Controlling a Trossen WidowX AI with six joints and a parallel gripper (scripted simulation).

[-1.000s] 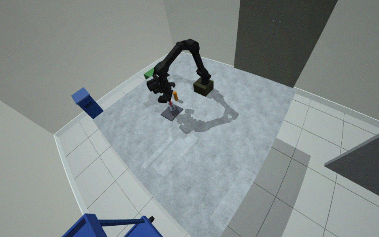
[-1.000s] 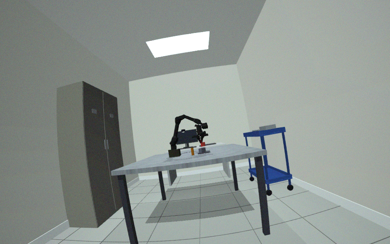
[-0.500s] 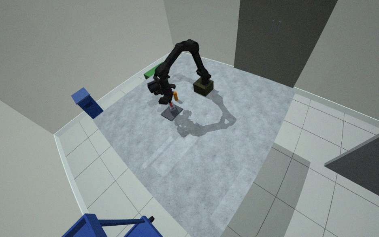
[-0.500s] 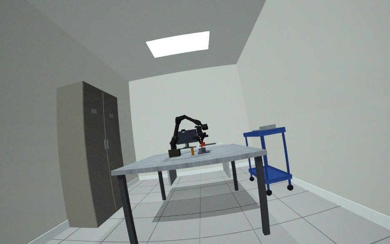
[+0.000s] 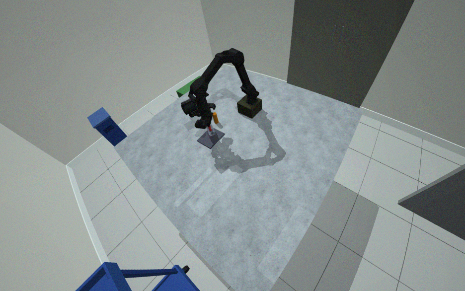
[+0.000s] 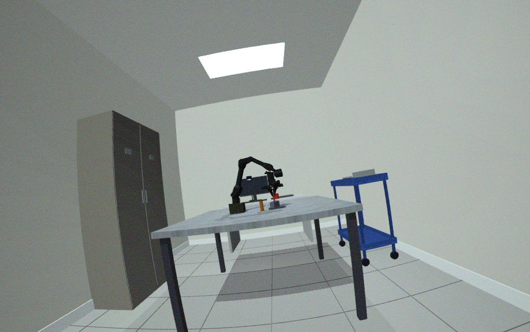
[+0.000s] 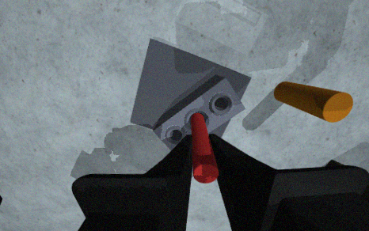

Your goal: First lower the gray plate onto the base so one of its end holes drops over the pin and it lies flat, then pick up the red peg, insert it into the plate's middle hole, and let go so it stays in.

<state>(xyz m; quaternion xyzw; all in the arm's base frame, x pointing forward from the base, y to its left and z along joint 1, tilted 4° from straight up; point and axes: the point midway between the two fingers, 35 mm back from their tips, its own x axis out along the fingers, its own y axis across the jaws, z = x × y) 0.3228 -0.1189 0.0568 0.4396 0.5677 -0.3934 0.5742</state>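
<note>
The red peg is right at my gripper tip. From my gripper tip the other things lie so: orange cylinder (120 mm behind, 50 mm to the right, 60 mm below); flat square base (20 mm ahead, 10 mm to the left, 90 mm below); gray plate (50 mm below).
</note>
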